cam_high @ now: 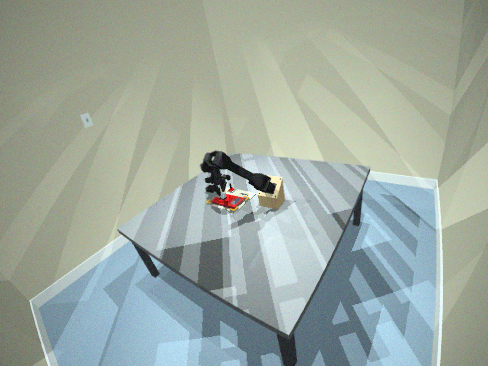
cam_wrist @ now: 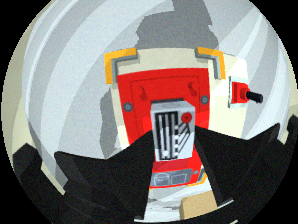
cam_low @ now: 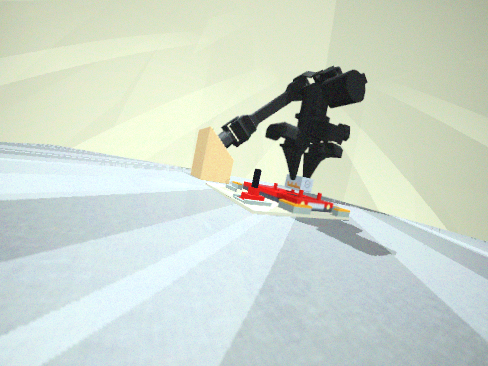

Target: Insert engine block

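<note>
The cream base plate is 40 mm below my gripper tip, 30 mm to the right of it and 30 mm behind it. The rest, counted from my gripper tip: grey engine block (10 mm below).
</note>
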